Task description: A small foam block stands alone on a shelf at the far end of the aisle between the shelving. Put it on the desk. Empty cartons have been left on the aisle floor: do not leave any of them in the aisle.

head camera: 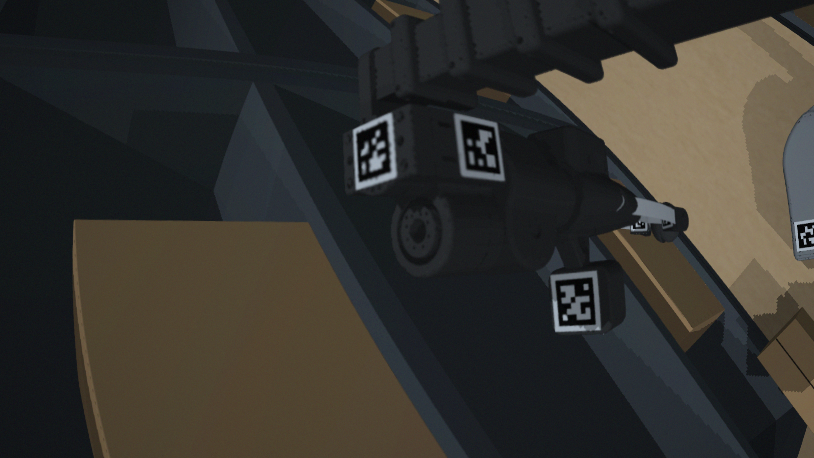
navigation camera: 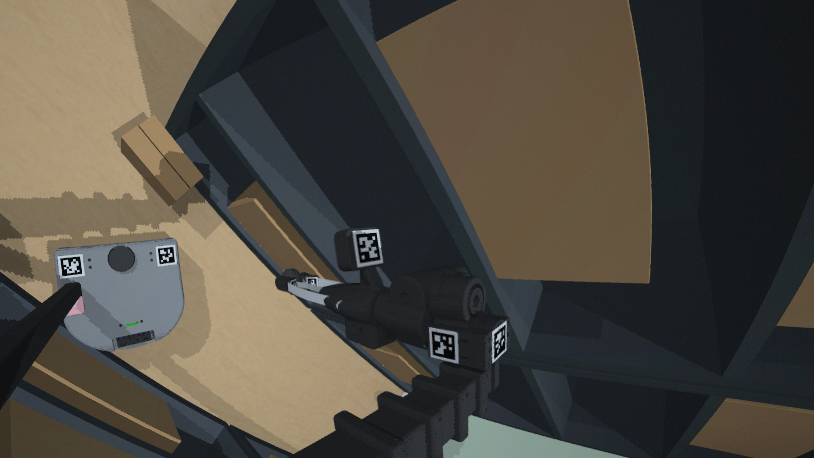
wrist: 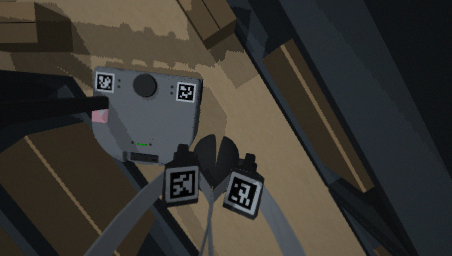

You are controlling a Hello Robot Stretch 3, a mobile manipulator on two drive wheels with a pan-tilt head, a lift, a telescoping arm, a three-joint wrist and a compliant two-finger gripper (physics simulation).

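Places are measured from the robot's base along level axes (x ahead, y left, z up), in millimetres.
Pixels of known places: gripper, between the fingertips: (head camera: 671,223) (navigation camera: 286,279) (wrist: 215,155); robot's base, origin of its link: (navigation camera: 121,257) (wrist: 158,87).
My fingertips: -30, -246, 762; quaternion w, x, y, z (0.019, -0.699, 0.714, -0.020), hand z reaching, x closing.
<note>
Ahead of a thing's pixels: the offset from my fingertips to its top centre, as dx, dy, dz. "spot": to the spot under its first point.
My gripper (head camera: 670,221) (navigation camera: 288,281) (wrist: 215,155) is shut, its dark fingertips meeting with no object seen between them. It hangs high over the aisle edge, beside the shelving. A brown carton @[+325, +108, -582] (head camera: 790,352) (navigation camera: 159,160) (wrist: 206,19) with a dark seam lies on the floor close to the shelving edge, ahead of my base. Another carton @[spot: +142, +634, -582] (wrist: 19,34) shows partly at the upper left of the wrist view. The foam block on its shelf and the desk cannot be made out in these views.
My grey base (navigation camera: 122,299) (wrist: 150,117) stands between shelf rows; a small pink patch (navigation camera: 75,305) (wrist: 100,116) shows beside the mast. A large brown box @[+225, -266, +499] (head camera: 227,341) (navigation camera: 535,142) sits on the shelving near my wrist. Lower boxes (navigation camera: 267,239) (wrist: 315,110) line the aisle. Pale green floor (navigation camera: 506,441) shows beyond the arm.
</note>
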